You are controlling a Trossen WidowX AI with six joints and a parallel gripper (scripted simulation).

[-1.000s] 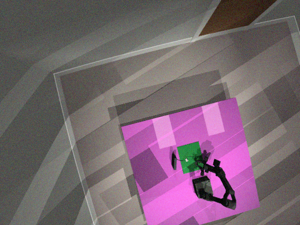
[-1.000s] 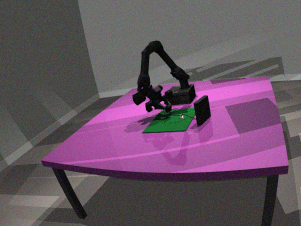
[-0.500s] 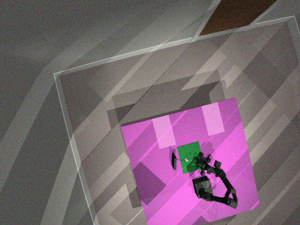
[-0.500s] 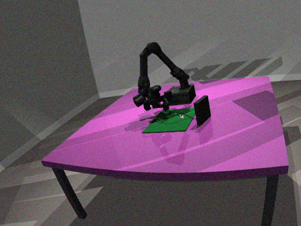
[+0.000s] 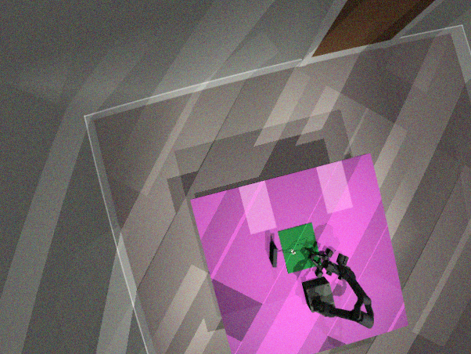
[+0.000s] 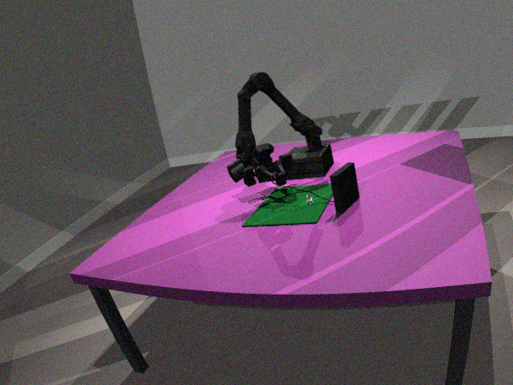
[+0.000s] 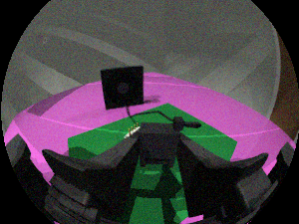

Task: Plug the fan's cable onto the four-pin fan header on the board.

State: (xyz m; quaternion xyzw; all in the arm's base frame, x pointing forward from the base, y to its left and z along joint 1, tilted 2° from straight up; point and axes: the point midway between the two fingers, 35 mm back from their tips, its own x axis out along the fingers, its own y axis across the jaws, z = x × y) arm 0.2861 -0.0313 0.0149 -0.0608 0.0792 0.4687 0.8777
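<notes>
Now: the dark plug 1 cm to the right of my gripper tip and 1 cm below it. Round my gripper tip: black fan (4 cm ahead, 23 cm to the left, 2 cm below); green board (3 cm ahead, 4 cm to the left, 10 cm below); fan header (1 cm ahead, 9 cm to the left, 8 cm below).
</notes>
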